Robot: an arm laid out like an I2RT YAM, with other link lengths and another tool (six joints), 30 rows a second.
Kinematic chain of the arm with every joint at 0, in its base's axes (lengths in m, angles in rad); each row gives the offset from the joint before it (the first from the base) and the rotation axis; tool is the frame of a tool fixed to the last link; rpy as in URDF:
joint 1: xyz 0 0 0.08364 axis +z
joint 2: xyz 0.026 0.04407 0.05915 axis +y
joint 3: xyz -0.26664 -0.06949 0 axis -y
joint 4: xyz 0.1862 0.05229 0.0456 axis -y
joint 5: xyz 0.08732 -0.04 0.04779 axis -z
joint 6: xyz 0.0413 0 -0.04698 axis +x
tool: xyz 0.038 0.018 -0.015 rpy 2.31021 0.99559 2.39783
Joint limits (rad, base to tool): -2.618..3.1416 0..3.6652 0..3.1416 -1.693..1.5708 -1.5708..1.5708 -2.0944..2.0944
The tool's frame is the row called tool.
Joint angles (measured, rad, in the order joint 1, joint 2, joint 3, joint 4, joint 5, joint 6), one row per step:
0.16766 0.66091 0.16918 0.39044 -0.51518 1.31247
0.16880 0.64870 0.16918 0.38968 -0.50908 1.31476
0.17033 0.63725 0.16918 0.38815 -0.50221 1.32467
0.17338 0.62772 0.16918 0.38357 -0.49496 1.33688
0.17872 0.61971 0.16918 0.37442 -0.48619 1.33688
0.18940 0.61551 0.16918 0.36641 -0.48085 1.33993
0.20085 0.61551 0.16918 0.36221 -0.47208 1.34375
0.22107 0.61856 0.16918 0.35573 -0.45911 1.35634
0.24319 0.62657 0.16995 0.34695 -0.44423 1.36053
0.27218 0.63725 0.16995 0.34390 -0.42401 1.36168
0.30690 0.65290 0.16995 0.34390 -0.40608 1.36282
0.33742 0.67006 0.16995 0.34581 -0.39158 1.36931
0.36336 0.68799 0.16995 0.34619 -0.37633 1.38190
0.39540 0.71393 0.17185 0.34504 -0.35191 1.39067
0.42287 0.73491 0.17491 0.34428 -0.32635 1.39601
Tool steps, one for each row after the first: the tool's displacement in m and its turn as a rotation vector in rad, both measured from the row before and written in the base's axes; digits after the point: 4 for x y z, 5 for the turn. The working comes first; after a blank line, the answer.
Tool pose at each row, in the base's axes (x y z in m, rotation vector in rad; the steps are taken from these numbers as rounded here):
0.1396 0.0668 0.2582 0.72614 1.97023 2.08353
0.1385 0.0664 0.2596 0.71925 1.95833 2.08373
0.1377 0.0659 0.2609 0.72162 1.94384 2.09000
0.1370 0.0657 0.2616 0.73076 1.93243 2.09820
0.1363 0.0658 0.2611 0.73456 1.93112 2.09531
0.1355 0.0668 0.2605 0.73722 1.93676 2.09989
0.1353 0.0679 0.2599 0.74310 1.94055 2.10313
0.1352 0.0699 0.2587 0.75952 1.94797 2.11474
0.1356 0.0724 0.2566 0.77510 1.96414 2.11692
0.1359 0.0756 0.2547 0.78328 1.98227 2.11648
0.1360 0.0799 0.2527 0.78666 2.00864 2.11921
0.1364 0.0839 0.2508 0.79553 2.03188 2.12552
0.1371 0.0873 0.2486 0.81752 2.05021 2.13196
0.1386 0.0915 0.2455 0.84528 2.07533 2.12728
0.1400 0.0951 0.2433 0.86627 2.09281 2.11799

-0.0011 -0.0004 0.0014 0.00312 -0.00994 -0.00512
-0.0008 -0.0005 0.0013 0.00880 -0.00369 -0.00605
-0.0007 -0.0002 0.0007 0.00983 0.00261 -0.00501
-0.0007 0.0001 -0.0005 -0.00085 0.00101 -0.00340
-0.0008 0.0010 -0.0006 0.00128 0.00555 0.00515
-0.0002 0.0011 -0.0006 0.00146 0.00636 0.00243
-0.0001 0.0020 -0.0012 0.00665 0.01695 0.00630
0.0004 0.0025 -0.0021 -0.00193 0.01789 0.00694
0.0003 0.0032 -0.0019 -0.00490 0.01340 0.00878
0.0001 0.0043 -0.0020 -0.00586 0.01506 0.01681
0.0004 0.0040 -0.0019 -0.00203 0.01806 0.01530
0.0007 0.0034 -0.0022 0.00086 0.02401 0.00900
0.0015 0.0042 -0.0031 -0.00717 0.02763 0.00653
0.0014 0.0036 -0.0022 -0.00842 0.01864 0.00142

